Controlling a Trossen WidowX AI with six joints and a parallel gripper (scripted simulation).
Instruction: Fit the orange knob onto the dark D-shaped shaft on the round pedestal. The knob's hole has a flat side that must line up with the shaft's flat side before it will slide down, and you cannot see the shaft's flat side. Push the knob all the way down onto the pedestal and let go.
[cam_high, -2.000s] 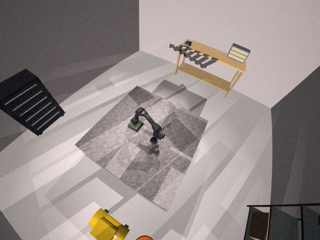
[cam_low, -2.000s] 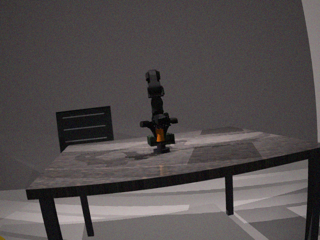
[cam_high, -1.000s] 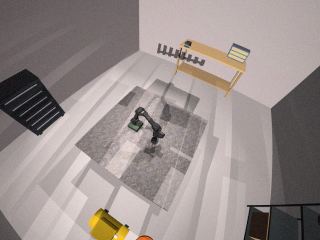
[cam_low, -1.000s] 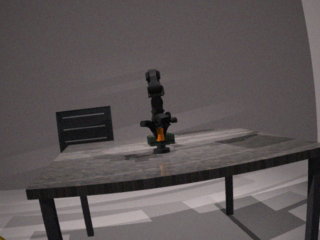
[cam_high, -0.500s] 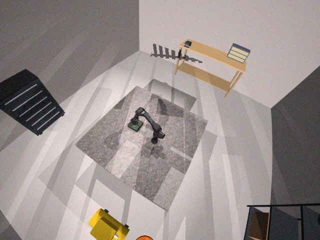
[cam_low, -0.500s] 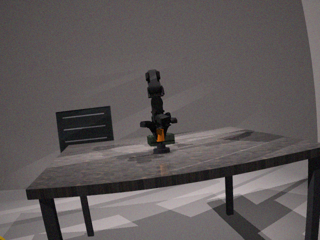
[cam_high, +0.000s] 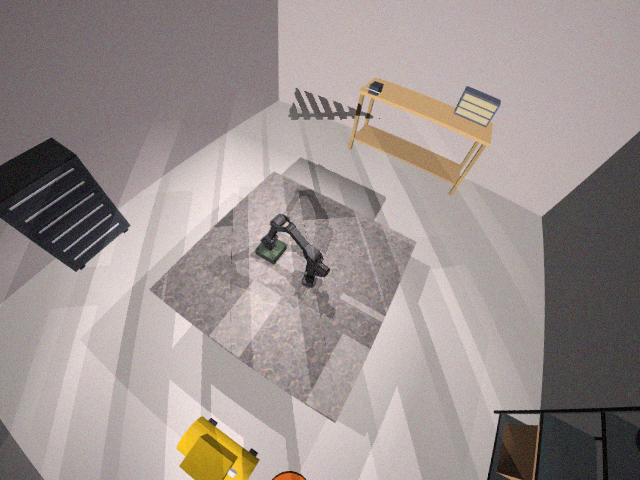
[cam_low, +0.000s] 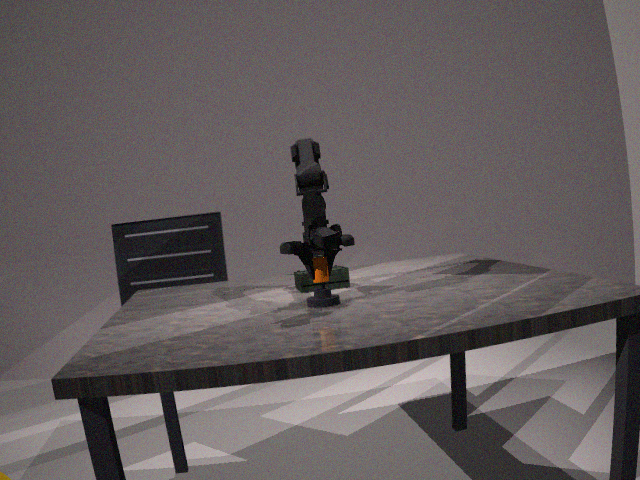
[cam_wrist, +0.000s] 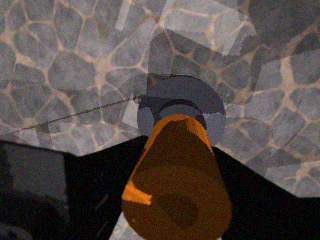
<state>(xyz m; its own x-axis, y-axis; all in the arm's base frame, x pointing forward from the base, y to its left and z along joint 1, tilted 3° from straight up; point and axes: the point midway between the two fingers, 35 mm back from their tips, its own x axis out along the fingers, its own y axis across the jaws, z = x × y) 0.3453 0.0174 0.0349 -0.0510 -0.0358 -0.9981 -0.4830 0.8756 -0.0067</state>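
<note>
Now: gripper tip 2 cm below the orange knob. From my gripper tip the other things lie so: round dark pedestal (4 cm below).
</note>
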